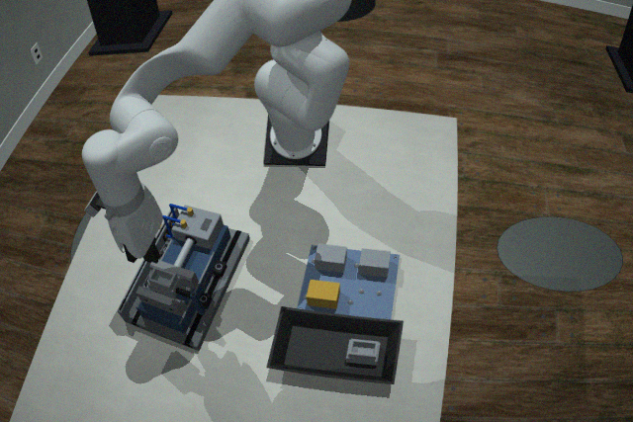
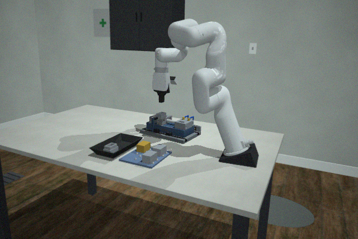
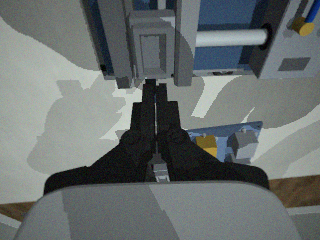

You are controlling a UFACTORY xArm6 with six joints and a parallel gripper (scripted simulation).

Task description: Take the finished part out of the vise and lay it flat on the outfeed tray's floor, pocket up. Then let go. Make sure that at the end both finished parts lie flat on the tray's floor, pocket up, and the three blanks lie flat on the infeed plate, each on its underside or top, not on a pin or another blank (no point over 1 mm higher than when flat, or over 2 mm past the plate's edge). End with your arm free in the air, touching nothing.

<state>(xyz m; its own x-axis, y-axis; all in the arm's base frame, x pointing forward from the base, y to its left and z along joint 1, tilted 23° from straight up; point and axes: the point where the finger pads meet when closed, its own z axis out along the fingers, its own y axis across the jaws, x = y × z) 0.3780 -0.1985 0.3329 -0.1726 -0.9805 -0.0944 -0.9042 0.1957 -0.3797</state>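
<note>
Right now my hand is 8 cm past the silver rod, 2 cm to the right of it and 12 cm above it. The rest, counted from my hand: grey actuator (15 cm behind, 3 cm to the left, 12 cm below); then blue fixture plate (9 cm behind, 36 cm to the left, 19 cm below); then yellow block (5 cm behind, 31 cm to the left, 17 cm below).
</note>
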